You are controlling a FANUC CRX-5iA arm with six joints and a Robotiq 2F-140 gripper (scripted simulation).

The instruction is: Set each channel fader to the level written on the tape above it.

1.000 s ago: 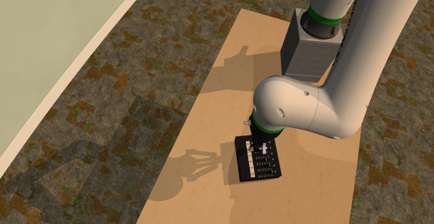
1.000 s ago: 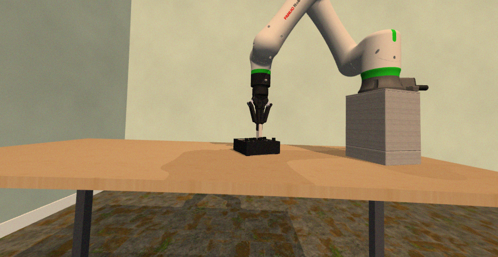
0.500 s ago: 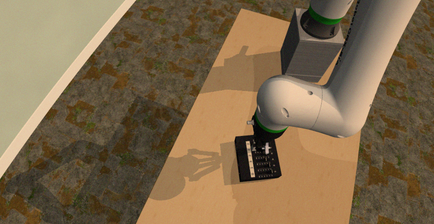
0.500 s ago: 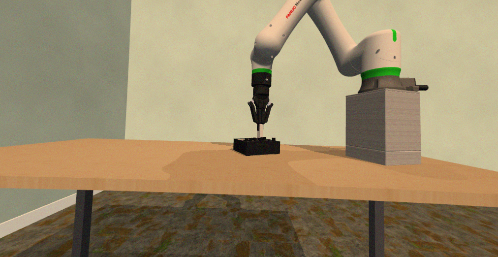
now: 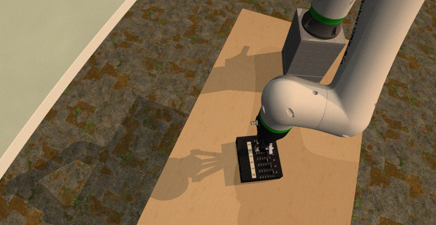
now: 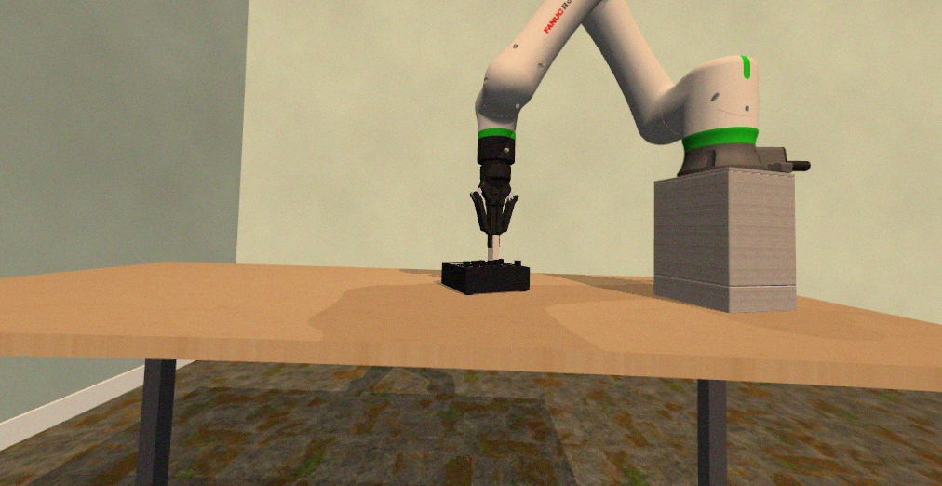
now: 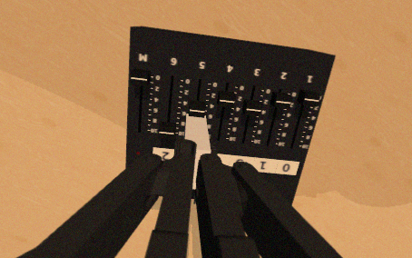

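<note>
My hand is 30 mm above the channel 6 cap, 20 mm past it and 10 mm to the left of it. The rest, counted from my hand: channel 5 cap: 30 mm below, 20 mm to the left, 10 mm behind; then channel 3 fader cap: 40 mm to the left, 30 mm below, 30 mm ahead; then channel 4 cap: 40 mm to the left, 30 mm below, 10 mm ahead.
</note>
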